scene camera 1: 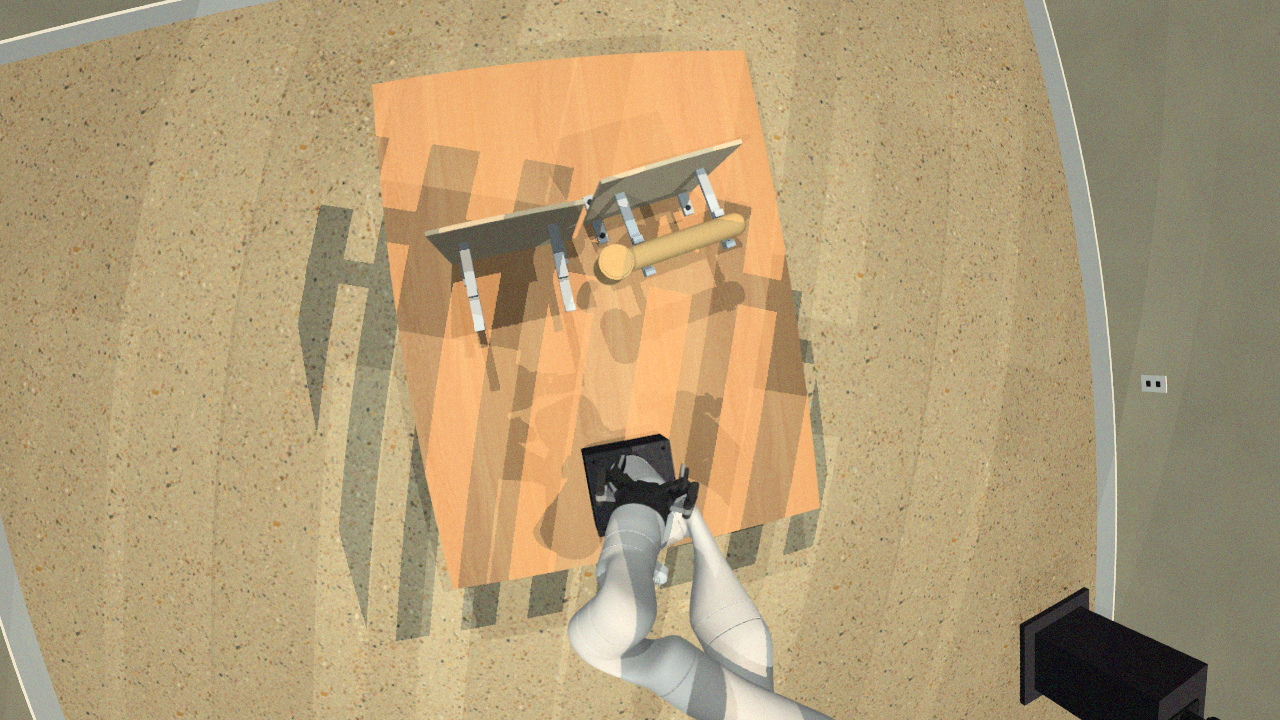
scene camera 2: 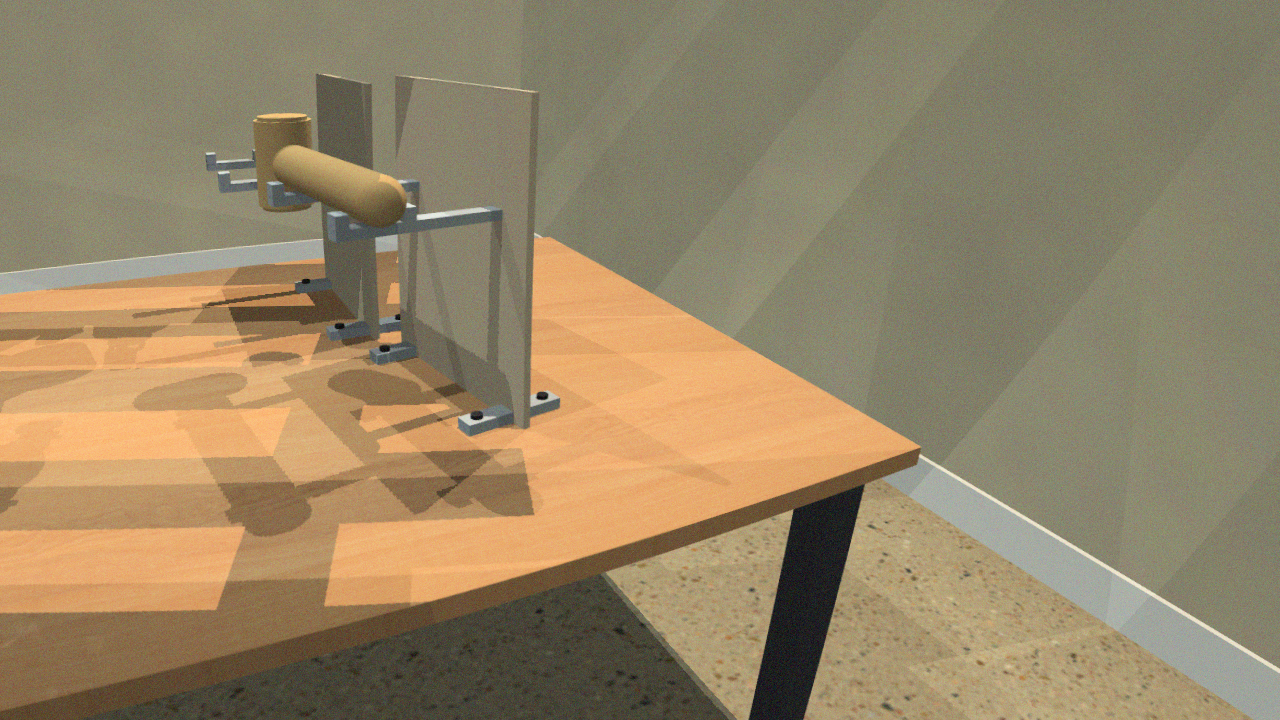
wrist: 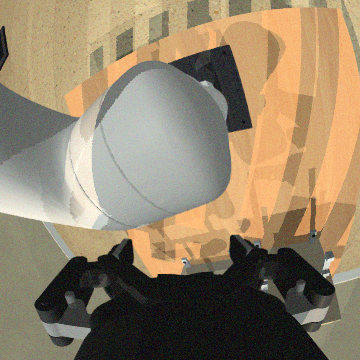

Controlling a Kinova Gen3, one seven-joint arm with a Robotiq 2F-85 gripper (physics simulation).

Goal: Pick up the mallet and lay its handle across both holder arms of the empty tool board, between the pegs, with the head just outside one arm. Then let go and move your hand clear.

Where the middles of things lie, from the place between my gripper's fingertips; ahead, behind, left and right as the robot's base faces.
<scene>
The wooden mallet [scene camera 2: 283,142] is 34 cm ahead of my hand, 14 cm to the right of it and 14 cm below it.
</scene>
